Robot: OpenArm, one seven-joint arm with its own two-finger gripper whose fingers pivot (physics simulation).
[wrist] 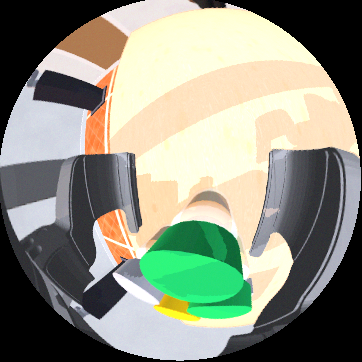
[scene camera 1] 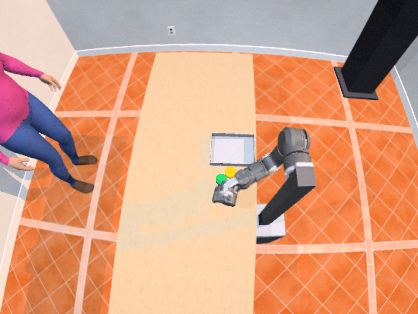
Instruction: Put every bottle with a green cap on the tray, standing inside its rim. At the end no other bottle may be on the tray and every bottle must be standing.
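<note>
My gripper is partly open, its fingers apart and not touching a bottle. The near green-capped bottle stands upright just beyond and partly between the fingertips in the wrist view; in the scene view the hand hides it. A second green-capped bottle stands behind it. A yellow-capped bottle stands close beside that one. A white-capped bottle is at the left of the group; the arm hides it in the scene view. The tray lies behind the bottles and holds no bottle.
The bottles stand close together between the hand and the tray. The long pale table has its right edge beside the tray. The robot's arm reaches in over that edge from its pedestal. A person stands on the floor left of the table.
</note>
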